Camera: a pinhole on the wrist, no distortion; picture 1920 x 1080 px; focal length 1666.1 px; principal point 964.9 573.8 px. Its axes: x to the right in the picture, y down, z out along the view. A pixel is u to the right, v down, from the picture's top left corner.
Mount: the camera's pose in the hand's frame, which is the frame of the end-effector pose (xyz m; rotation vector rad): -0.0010 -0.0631 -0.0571 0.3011 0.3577 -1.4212
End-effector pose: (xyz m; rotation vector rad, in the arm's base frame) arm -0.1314 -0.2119 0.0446 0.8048 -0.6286 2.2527
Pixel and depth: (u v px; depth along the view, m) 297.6 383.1 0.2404
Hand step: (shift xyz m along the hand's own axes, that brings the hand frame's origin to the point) -0.0243 -0.0785 0.2018
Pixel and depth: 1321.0 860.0 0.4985
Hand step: 0.1265 -0.3532 0.3513
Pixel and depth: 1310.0 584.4 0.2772
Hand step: 0.0242 -0.2286 0.1712
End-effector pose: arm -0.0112 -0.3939 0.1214 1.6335 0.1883 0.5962
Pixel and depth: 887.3 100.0 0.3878
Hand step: -0.0885 -0.2202 0.3042
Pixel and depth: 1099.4 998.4 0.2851
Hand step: 0.0912 -0.1917 0.1920
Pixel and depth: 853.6 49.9 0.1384
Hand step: -0.0367 -0.1172 0.0730
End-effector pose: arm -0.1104 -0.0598 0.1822 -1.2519 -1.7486 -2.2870
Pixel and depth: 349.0 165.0 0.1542
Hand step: -0.0354 -0.0798 0.1072
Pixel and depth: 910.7 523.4 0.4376
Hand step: 0.0112 -0.2317 0.3470
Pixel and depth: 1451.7 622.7 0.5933
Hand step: 0.0722 -0.4611 0.4104
